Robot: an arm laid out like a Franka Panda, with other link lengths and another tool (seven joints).
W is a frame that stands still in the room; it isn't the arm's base.
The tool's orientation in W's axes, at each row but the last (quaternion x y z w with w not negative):
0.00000, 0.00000, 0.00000, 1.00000
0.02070, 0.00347, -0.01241, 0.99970
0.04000, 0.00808, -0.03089, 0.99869
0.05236, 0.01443, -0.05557, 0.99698
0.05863, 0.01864, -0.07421, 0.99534
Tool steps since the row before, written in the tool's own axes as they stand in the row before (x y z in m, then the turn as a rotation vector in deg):
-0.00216, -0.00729, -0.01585, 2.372, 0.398, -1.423
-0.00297, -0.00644, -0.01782, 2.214, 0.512, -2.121
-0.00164, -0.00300, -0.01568, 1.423, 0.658, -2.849
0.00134, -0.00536, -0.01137, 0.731, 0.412, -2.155
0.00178, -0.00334, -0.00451, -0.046, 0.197, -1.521
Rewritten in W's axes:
-0.00216, -0.00729, -0.01585, 2.372, 0.398, -1.423
-0.00324, -0.00562, -0.01805, 2.212, 0.545, -2.114
-0.00204, -0.00162, -0.01584, 1.422, 0.797, -2.814
0.00047, -0.00424, -0.01190, 0.723, 0.556, -2.125
0.00113, -0.00300, -0.00494, -0.059, 0.382, -1.485

